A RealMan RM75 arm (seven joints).
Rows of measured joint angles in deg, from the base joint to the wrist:
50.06 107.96 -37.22 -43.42 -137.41 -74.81 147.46
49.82 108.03 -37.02 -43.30 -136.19 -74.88 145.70
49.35 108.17 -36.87 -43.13 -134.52 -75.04 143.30
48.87 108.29 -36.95 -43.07 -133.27 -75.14 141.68
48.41 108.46 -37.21 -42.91 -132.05 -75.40 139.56
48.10 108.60 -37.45 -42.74 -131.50 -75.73 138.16
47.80 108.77 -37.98 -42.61 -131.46 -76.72 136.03
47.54 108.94 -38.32 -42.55 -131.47 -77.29 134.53
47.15 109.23 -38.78 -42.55 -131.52 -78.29 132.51
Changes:
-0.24 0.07 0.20 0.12 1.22 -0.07 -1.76
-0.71 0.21 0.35 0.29 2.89 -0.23 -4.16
-1.19 0.33 0.27 0.35 4.14 -0.33 -5.78
-1.65 0.50 0.01 0.51 5.36 -0.59 -7.90
-1.96 0.64 -0.23 0.68 5.91 -0.92 -9.30
-2.26 0.81 -0.76 0.81 5.95 -1.91 -11.43
-2.52 0.98 -1.10 0.87 5.94 -2.48 -12.93
-2.91 1.27 -1.56 0.87 5.89 -3.48 -14.95

